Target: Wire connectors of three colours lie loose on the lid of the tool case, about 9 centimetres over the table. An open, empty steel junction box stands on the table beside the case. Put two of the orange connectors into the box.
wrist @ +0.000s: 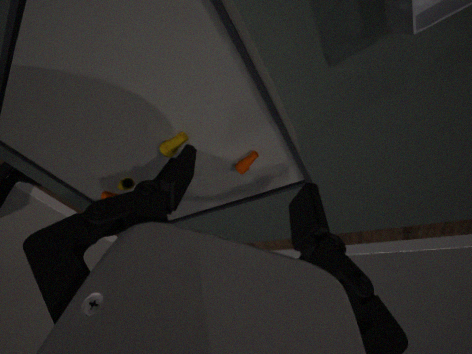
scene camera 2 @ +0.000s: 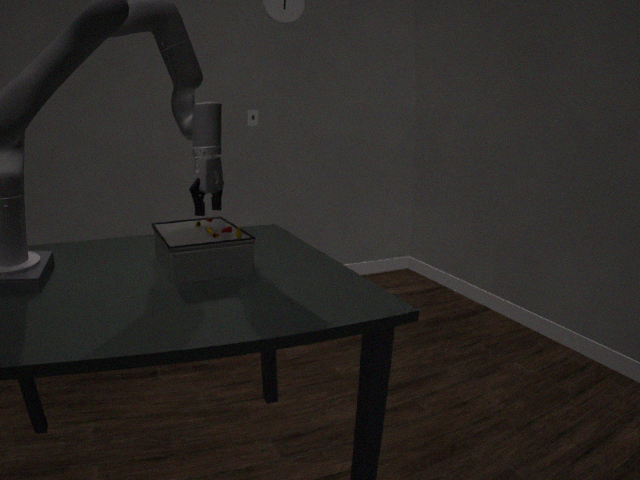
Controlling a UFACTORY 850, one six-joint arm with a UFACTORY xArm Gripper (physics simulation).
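Note:
My gripper is open and empty, above the case lid. In the wrist view an orange connector lies on the lid near a corner, seen between the fingertips. A second orange connector is partly hidden behind the left finger, beside a yellow connector. Another yellow connector lies by the left fingertip. A corner of the junction box shows at the upper right; its inside is mostly out of view. The box does not show in the scene view.
In the scene view a red connector and a yellow connector lie towards the lid's right side. The tool case stands on the dark table, with its raised dark rim around the lid. The robot's base stands at the left.

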